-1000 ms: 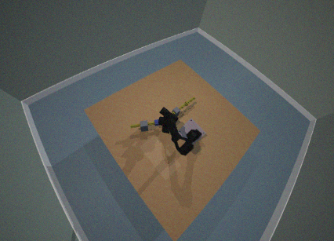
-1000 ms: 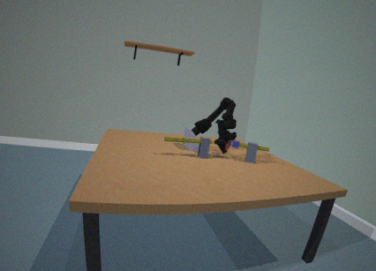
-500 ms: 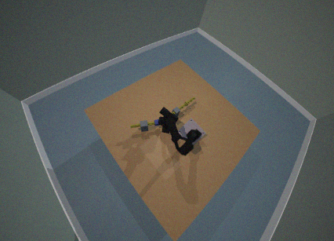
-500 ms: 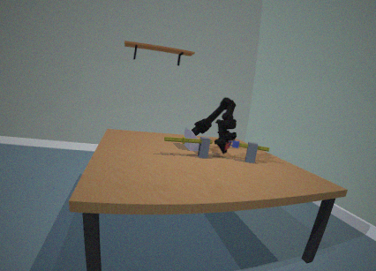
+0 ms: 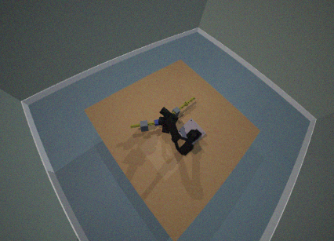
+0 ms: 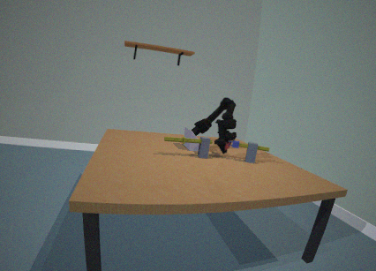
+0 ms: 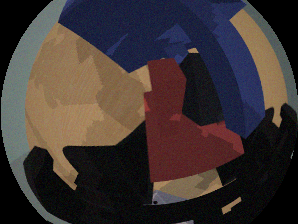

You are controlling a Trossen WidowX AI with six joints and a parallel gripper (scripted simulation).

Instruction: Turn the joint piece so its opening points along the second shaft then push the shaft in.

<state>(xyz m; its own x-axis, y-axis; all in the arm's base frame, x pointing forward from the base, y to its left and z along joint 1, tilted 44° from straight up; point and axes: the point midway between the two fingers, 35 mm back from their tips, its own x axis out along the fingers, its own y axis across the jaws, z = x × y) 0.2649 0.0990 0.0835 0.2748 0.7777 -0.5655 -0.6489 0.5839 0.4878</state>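
The red joint piece is 50 mm above my gripper tip.
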